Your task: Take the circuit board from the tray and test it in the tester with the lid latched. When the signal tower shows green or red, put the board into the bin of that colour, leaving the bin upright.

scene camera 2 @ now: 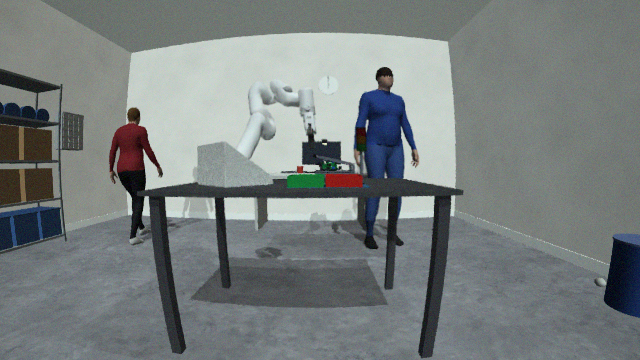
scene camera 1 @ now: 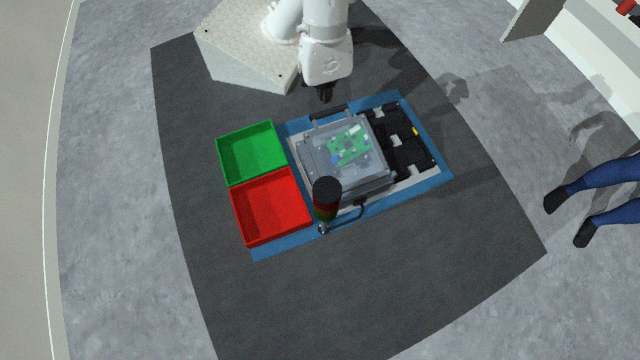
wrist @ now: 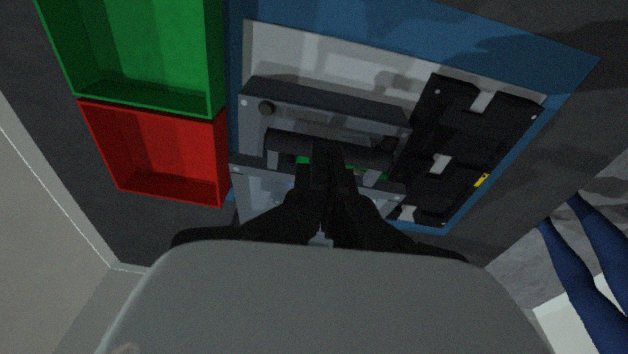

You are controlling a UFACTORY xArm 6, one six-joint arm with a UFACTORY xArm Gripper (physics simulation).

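Places are measured from the arm's base along level axes (x ahead, y left, z up), in millimetres.
Where they show: gripper, fingertip midpoint: (scene camera 2: 312, 148) (scene camera 1: 324, 99) (wrist: 321, 166); arm's base at its link origin: (scene camera 1: 279, 30).
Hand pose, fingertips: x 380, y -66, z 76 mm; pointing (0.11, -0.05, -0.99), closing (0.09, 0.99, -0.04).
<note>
Each offset is from my fingertips to the top centre of the thing. "spot": to the spot under its first point. Level surfaces: height alone.
The green circuit board (scene camera 1: 340, 146) (scene camera 2: 330, 165) (wrist: 302, 160) lies in the tester, under the clear lid (scene camera 1: 320, 167). In scene camera 2 the lid looks partly raised, with its handle end up. My gripper (scene camera 1: 325, 99) (scene camera 2: 311, 139) (wrist: 321, 166) is shut and empty, above and close to the dark lid handle @[dx +12, dy +5, dz -27 mm] (scene camera 1: 328, 113) (wrist: 290, 142); contact cannot be told. The black tray (scene camera 1: 417, 155) (wrist: 500, 120) holds no board. The signal tower @[spot: dx +225, dy -135, dz +91 mm] (scene camera 1: 326, 200) (scene camera 2: 361, 139) shows no bright light. The green bin @[dx -42, dy -189, dz -120 mm] (scene camera 1: 255, 152) (scene camera 2: 306, 181) (wrist: 165, 45) and red bin @[dx +106, dy -211, dz -120 mm] (scene camera 1: 272, 207) (scene camera 2: 343, 180) (wrist: 175, 150) are upright.
The bins stand side by side, left of the tester in scene camera 1. A blue mat @[dz -165 mm] (scene camera 1: 280, 250) lies under the station. A black cable @[spot: dx +222, dy -31, dz -141 mm] (scene camera 1: 361, 210) runs by the signal tower's foot. A person in blue (scene camera 1: 615, 172) (scene camera 2: 387, 130) stands beyond the table.
</note>
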